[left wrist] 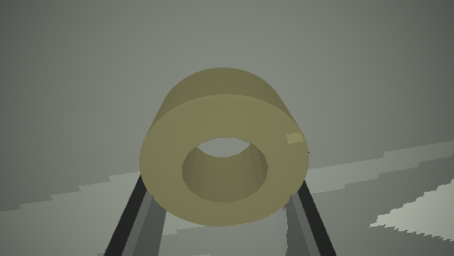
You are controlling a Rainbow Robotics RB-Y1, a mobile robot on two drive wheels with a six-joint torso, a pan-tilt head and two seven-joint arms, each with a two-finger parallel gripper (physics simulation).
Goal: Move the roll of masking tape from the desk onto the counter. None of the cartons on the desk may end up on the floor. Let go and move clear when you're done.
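Observation:
The roll of masking tape (225, 116), dull yellow with a round hole through it, is in the middle of the left wrist view. Its flat face is turned toward the camera, and a small paler patch shows near the right edge of that face. My left gripper (222, 172) is shut on the roll, with one finger against each side; the roll hides the fingertips. The roll's contact with the surface behind it cannot be made out. The desk's cartons and the counter cannot be identified in this view. My right gripper is not in view.
A plain grey surface (75, 75) lies behind the roll. Paler, jagged-edged patches of light cross it at the lower left and lower right. No obstacle can be made out beside the fingers.

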